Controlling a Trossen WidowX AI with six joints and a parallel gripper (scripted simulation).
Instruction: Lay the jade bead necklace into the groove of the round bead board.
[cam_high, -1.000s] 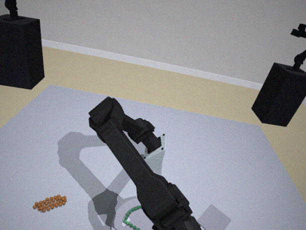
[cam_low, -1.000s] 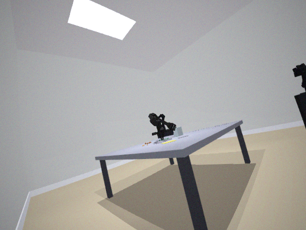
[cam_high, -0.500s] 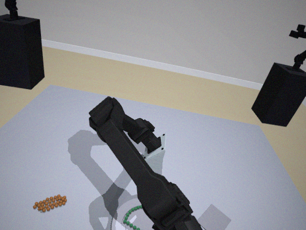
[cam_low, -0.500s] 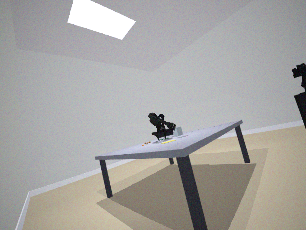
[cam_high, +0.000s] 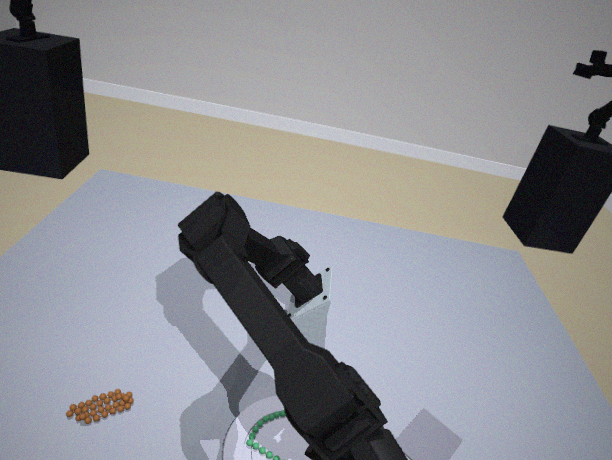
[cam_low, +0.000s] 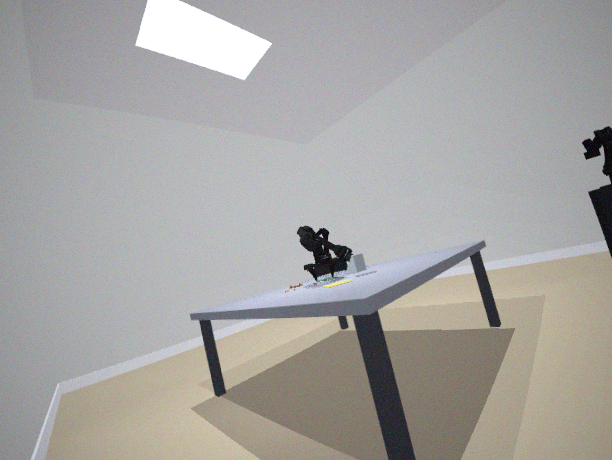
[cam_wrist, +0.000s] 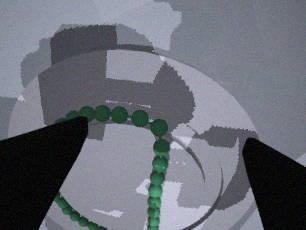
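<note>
Now: the round bead board 50 mm behind my gripper tip, 40 mm to the right of it and 10 mm below it. The rest, counted from my gripper tip: yellow strip 140 mm ahead, 190 mm to the left, 20 mm below; then flat grey square 100 mm behind, 200 mm to the left, 20 mm below.
</note>
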